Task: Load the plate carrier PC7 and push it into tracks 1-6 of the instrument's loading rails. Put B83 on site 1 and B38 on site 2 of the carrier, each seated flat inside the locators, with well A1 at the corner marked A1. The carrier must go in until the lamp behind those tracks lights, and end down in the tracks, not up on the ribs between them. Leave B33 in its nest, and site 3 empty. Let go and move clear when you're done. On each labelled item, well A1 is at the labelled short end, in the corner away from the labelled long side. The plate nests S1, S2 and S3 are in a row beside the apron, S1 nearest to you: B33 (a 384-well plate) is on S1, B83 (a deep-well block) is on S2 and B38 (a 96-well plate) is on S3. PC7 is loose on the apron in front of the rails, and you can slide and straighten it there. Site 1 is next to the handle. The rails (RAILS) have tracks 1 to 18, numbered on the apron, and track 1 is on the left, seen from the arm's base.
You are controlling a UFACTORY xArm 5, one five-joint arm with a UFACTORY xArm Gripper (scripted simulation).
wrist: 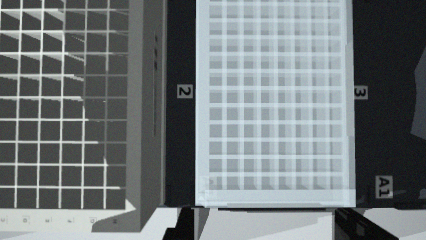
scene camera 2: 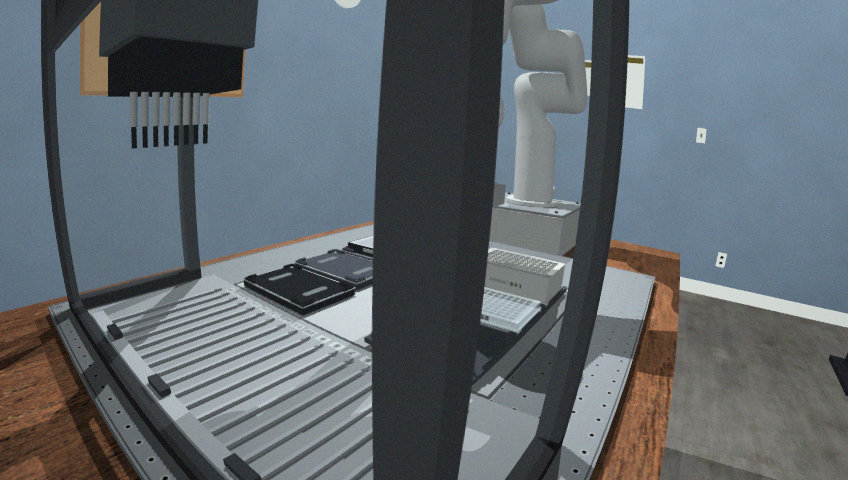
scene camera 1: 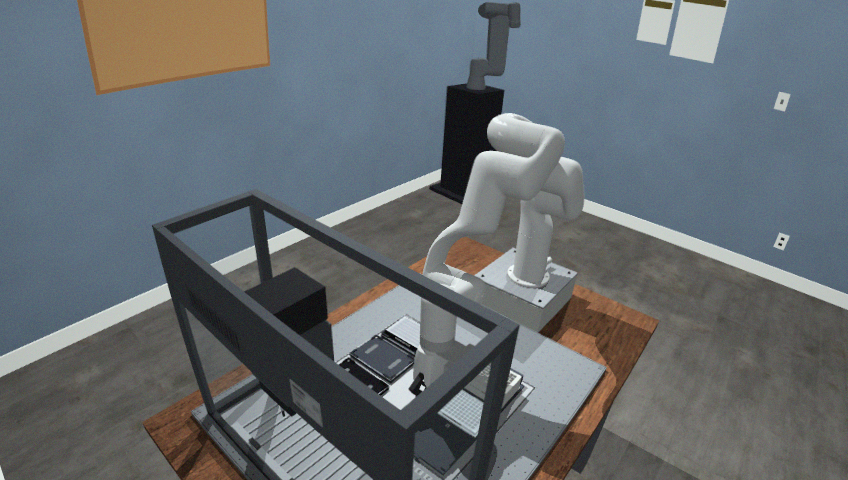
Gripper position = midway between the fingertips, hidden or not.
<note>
I see my gripper (scene camera 1: 434, 394) and a carrier PC7 (wrist: 381, 43).
</note>
